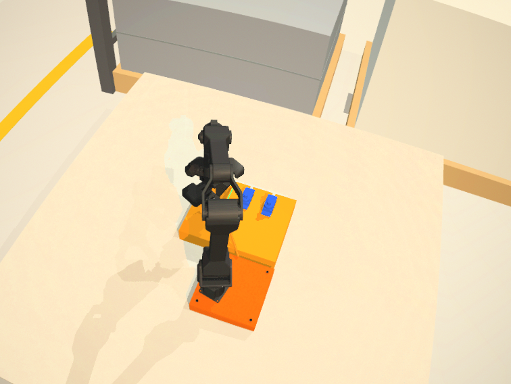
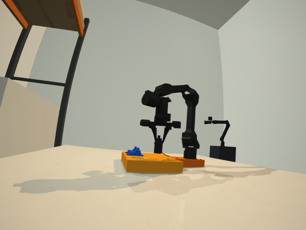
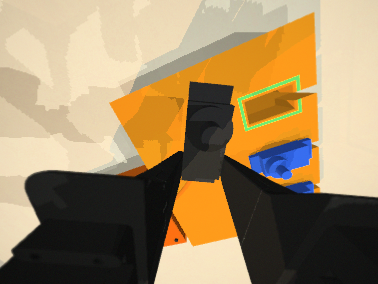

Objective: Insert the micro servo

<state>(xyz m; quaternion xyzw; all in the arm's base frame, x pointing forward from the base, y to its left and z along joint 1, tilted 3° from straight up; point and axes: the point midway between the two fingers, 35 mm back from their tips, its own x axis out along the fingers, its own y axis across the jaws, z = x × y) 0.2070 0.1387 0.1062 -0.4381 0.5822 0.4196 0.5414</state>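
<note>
My gripper tip is 8 cm to the left of the orange deck and 10 cm above it.
</note>
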